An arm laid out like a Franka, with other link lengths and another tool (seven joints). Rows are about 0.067 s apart.
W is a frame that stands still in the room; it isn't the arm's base.
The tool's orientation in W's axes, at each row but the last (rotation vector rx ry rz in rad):
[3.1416 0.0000 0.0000]
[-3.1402 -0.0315 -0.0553]
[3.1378 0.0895 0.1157]
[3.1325 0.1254 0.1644]
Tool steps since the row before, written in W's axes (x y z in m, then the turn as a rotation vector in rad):
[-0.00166 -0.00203 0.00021 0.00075 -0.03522 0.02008]
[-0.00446 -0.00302 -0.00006 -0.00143 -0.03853 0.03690]
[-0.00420 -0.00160 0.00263 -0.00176 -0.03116 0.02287]
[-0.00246 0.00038 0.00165 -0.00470 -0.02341 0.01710]
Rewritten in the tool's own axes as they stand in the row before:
[-0.00166 0.00203 -0.00021 0.00075 0.03522 -0.02008]
[-0.00452 0.00293 -0.00010 -0.00090 0.03848 -0.03697]
[-0.00408 0.00136 -0.00293 -0.00184 0.03107 -0.02299]
[-0.00224 -0.00056 -0.00190 -0.00474 0.02307 -0.01754]

